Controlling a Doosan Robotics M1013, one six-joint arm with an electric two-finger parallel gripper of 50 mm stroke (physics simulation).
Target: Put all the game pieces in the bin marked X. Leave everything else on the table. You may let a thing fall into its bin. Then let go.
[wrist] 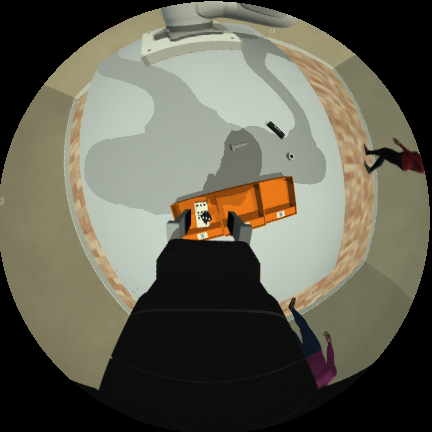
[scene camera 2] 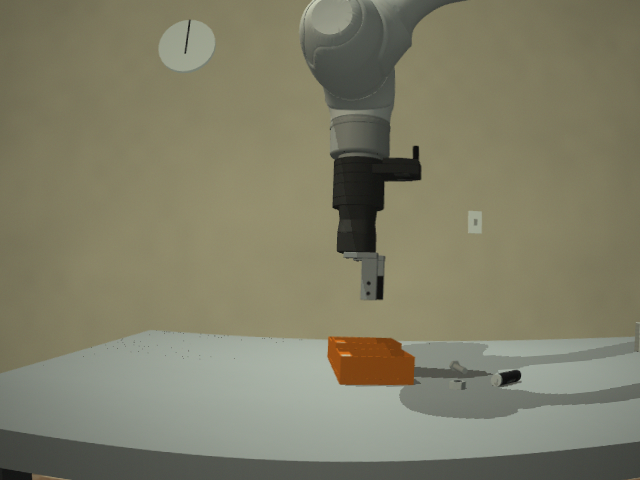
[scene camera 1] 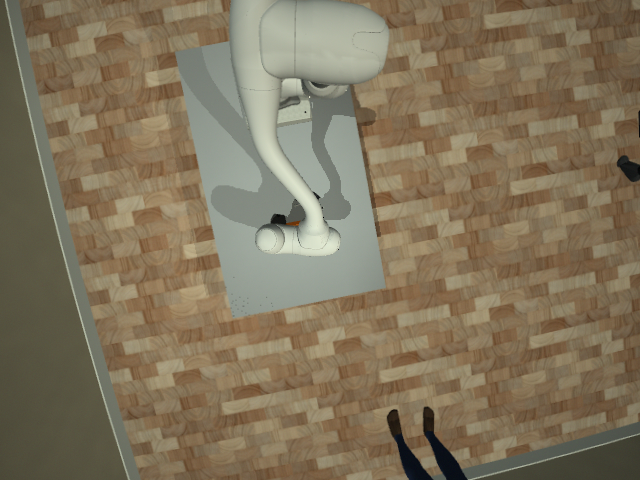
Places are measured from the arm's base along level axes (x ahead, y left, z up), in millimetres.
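Where they show: gripper, between the fingertips: (wrist: 208, 217) (scene camera 2: 372, 299).
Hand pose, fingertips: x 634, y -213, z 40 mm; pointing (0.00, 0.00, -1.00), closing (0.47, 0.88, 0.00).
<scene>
Things, the pixels of their top centre, and the offset from my fingertips. Level surfaces: height alone.
- orange three-compartment bin, centre of its top: (scene camera 2: 365, 340) (wrist: 241, 209) (scene camera 1: 295, 229) 25 mm ahead, 54 mm left, 53 mm down
- white domino, centre of its top: (wrist: 201, 214) 7 mm ahead, 19 mm right, 79 mm down
- black die, centre of its top: (wrist: 205, 217) 13 mm ahead, 13 mm right, 63 mm down
- grey bolt, centre of its top: (scene camera 2: 459, 362) (wrist: 239, 143) 91 mm back, 108 mm left, 79 mm down
- small nut, centre of its top: (scene camera 2: 457, 381) (wrist: 291, 155) 31 mm back, 222 mm left, 84 mm down
- black cylinder with a light end, centre of its top: (scene camera 2: 506, 371) (wrist: 277, 128) 99 mm back, 214 mm left, 78 mm down
- table, height of its surface: 93 mm down
An orange three-compartment bin (scene camera 1: 293, 223) (scene camera 2: 377, 369) (wrist: 277, 194) stands on the table. Each compartment has a small label at its near edge in the wrist view; the marks are too small to read surely. A white domino (wrist: 201, 206) with black dots lies in the left compartment. A black die (wrist: 205, 217) with white dots shows tilted over the domino in the wrist view, within that compartment's outline; the bin walls hide the inside in scene camera 2. My gripper (scene camera 2: 372, 298) (wrist: 208, 217) is open, above the bin, with nothing held between its fingers.
A grey bolt (scene camera 2: 458, 366) (wrist: 238, 146), a small nut (scene camera 2: 457, 384) (wrist: 290, 156) and a black cylinder with a light end (scene camera 2: 505, 378) (wrist: 276, 130) lie on the table (scene camera 1: 341, 273) beside the bin, towards the robot's base. The arm covers most of the bin in scene camera 1.
</scene>
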